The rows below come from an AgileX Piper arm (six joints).
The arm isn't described. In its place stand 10 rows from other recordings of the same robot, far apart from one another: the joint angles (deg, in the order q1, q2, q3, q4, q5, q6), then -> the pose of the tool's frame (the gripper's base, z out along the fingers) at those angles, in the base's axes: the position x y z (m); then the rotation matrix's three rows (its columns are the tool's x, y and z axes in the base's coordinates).
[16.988 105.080 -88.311 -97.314 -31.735 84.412] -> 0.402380, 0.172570, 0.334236; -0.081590, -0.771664, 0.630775; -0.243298, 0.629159, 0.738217; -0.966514, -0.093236, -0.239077
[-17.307 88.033 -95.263 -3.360 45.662 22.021] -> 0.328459, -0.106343, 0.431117; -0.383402, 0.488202, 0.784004; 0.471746, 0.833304, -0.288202; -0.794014, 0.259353, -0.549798
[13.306 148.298 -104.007 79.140 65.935 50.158] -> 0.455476, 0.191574, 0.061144; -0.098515, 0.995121, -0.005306; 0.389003, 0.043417, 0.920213; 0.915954, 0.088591, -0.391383
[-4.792 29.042 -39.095 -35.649 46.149 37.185] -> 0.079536, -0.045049, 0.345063; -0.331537, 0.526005, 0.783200; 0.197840, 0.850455, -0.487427; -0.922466, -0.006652, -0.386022
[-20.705 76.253 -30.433 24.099 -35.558 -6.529] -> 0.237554, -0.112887, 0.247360; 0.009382, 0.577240, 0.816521; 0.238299, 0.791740, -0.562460; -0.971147, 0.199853, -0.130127
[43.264 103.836 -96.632 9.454 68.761 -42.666] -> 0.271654, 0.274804, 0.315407; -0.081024, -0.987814, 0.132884; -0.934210, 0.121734, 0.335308; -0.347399, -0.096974, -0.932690
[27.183 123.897 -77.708 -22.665 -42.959 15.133] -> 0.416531, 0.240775, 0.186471; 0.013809, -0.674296, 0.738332; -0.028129, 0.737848, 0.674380; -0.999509, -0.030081, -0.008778
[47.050 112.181 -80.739 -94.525 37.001 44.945] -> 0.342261, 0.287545, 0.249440; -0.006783, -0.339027, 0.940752; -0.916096, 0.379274, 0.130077; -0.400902, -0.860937, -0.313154
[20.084 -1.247 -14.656 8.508 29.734 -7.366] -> 0.028680, 0.017596, 0.251937; -0.140083, -0.410534, 0.901021; -0.050567, 0.911772, 0.407571; -0.988848, 0.011532, -0.148484
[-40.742 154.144 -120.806 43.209 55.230 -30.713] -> 0.428833, -0.301852, 0.039130; -0.749117, 0.394715, 0.532000; 0.597028, 0.750254, 0.284036; -0.287022, 0.530395, -0.797684
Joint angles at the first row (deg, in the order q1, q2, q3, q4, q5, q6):
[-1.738, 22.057, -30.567, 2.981, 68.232, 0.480]
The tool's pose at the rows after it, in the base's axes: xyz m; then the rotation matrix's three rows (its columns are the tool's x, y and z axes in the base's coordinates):
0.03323, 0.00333, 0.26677; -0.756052, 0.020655, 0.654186; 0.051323, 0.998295, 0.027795; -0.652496, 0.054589, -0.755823
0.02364, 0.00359, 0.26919; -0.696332, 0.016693, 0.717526; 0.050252, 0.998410, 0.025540; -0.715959, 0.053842, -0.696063
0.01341, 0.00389, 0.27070; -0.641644, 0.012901, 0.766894; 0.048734, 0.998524, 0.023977; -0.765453, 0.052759, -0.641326
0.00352, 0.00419, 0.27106; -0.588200, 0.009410, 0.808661; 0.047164, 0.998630, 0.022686; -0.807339, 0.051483, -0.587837
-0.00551, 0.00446, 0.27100; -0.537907, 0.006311, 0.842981; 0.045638, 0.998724, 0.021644; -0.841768, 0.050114, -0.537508
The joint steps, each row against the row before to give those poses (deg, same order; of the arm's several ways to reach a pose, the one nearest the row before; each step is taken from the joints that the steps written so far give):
[-0.006, -5.422, 1.838, 0.004, -1.939, -0.058]
[0.003, -4.231, 0.126, -0.002, -0.894, 0.003]
[0.006, -4.058, -0.001, -0.004, -0.170, 0.006]
[-0.003, -3.888, 0.058, 0.002, -0.065, -0.003]
[0.003, -3.494, -0.002, -0.003, 0.001, 0.003]

